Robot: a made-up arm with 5 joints.
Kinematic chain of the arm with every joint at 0, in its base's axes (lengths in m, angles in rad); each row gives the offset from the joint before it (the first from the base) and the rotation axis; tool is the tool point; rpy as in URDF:
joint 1: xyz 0 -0.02 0.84 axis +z
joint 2: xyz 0.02 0 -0.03 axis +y
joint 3: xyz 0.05 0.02 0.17 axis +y
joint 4: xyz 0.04 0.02 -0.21 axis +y
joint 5: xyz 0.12 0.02 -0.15 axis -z
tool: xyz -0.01 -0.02 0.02 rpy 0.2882 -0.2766 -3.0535
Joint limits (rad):
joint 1: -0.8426..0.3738
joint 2: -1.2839..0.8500
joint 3: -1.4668..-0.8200
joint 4: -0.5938..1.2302
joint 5: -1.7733..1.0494
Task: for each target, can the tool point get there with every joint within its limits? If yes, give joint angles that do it. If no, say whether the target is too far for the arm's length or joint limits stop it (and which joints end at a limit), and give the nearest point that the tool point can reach.
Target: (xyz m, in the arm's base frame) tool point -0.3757 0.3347 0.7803
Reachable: no: joint limits stop it (at a limit: joint 2, joint 3, joint 4, joint 5) | nearest point -0.1866 0.1561 1.2143 | short by 0.506 m
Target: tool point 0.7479 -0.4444 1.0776
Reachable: no: too far | nearest point 0.4469 -0.2736 0.9673 | short by 0.363 m
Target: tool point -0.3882 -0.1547 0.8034
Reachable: no: joint limits stop it (at a limit: joint 1, joint 2, joint 3, joint 4, joint 5) | nearest point -0.2533 -0.0611 1.2143 | short by 0.442 m
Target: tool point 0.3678 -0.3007 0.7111
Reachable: yes | joints -0.7338 0.4775 -1.1597 0.3906 -0.5943
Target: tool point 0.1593 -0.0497 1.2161
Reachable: yes | joints -0.4701 -1.0396 -1.2563 0.6876 0.4095
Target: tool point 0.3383 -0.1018 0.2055
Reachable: no: too far | nearest point 0.2717 -0.0857 0.4895 | short by 0.292 m
